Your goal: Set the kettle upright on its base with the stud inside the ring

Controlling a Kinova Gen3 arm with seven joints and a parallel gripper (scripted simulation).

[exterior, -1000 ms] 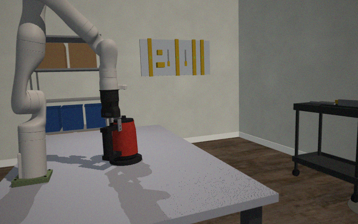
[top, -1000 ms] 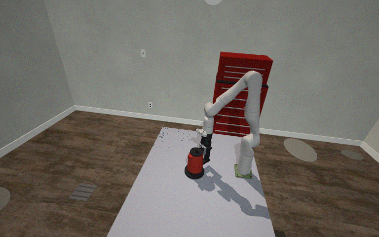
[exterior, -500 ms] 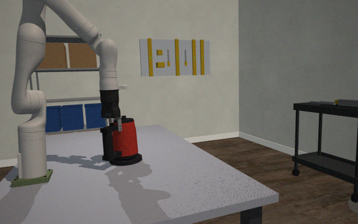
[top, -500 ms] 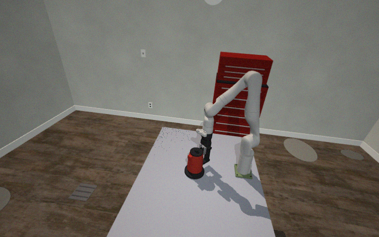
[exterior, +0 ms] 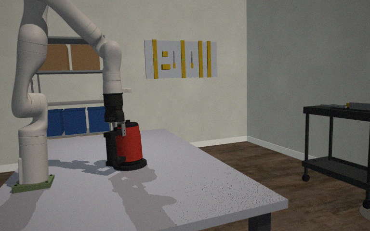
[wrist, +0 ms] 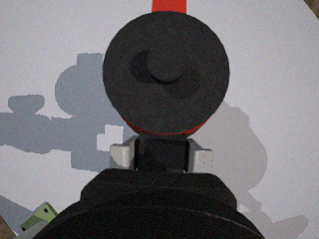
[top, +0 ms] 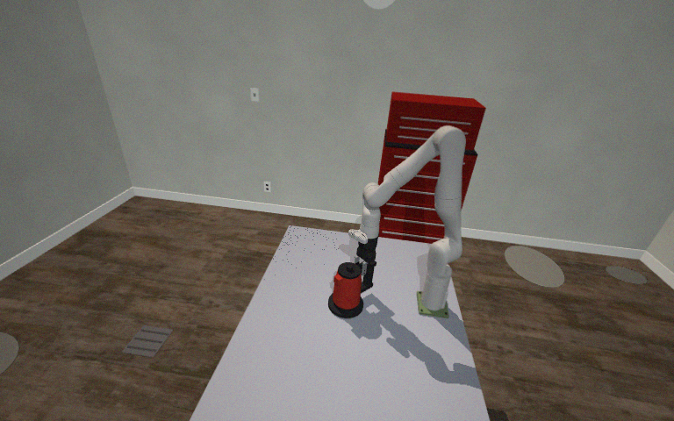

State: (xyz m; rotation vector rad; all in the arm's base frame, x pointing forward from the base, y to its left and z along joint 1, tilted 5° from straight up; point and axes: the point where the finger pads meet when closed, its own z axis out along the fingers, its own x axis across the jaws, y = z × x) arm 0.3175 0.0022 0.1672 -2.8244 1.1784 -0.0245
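My gripper is now 50 mm above the red kettle, 20 mm to the right of it and 20 mm short of it. Round my hand: round black base 160 mm below, 40 mm to the left, 40 mm ahead.
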